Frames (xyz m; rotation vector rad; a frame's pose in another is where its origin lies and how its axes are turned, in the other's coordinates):
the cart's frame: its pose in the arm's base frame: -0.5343 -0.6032 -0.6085 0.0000 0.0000 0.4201
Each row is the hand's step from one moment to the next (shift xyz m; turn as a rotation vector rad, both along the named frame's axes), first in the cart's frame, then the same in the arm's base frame.
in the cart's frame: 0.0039 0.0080 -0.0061 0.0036 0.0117 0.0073
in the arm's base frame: 0.0003 0.0089 -0.0061 -0.0015 0.0122 0.0073
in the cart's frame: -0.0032 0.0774 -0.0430 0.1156 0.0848 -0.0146
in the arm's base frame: -0.0345 0.0694 -0.0430 0.0710 0.1246 -0.0146
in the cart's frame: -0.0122 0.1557 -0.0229 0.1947 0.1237 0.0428
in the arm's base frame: -0.0746 0.1372 -0.0229 0.1273 0.1924 0.0428
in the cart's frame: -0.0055 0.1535 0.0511 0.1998 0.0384 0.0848
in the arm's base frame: -0.0676 0.1379 0.0511 0.1668 0.1165 0.0848
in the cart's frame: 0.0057 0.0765 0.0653 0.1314 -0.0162 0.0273
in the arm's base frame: -0.0260 0.0722 0.0653 0.1266 0.0388 0.0273
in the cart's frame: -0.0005 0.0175 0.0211 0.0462 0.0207 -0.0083
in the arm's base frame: -0.0076 0.0158 0.0211 0.0337 0.0377 -0.0083
